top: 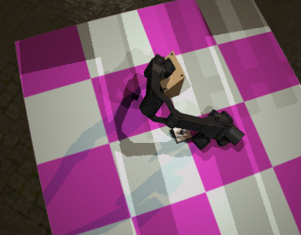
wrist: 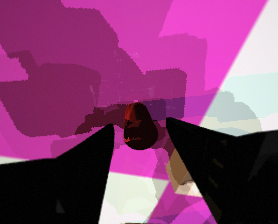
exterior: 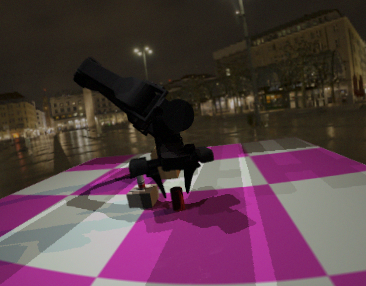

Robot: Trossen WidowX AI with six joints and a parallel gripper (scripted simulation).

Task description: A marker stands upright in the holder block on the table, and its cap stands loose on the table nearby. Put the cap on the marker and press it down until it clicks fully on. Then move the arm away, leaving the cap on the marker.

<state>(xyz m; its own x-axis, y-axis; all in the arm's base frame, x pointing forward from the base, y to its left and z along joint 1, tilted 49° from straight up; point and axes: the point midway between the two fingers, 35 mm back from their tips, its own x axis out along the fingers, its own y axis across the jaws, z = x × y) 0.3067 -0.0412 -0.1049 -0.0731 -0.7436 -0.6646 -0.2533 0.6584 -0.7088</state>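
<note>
My gripper tip is 10 mm above the red cap. Also, from my gripper tip: holder block 100 mm to the right, 60 mm behind, 20 mm below.
</note>
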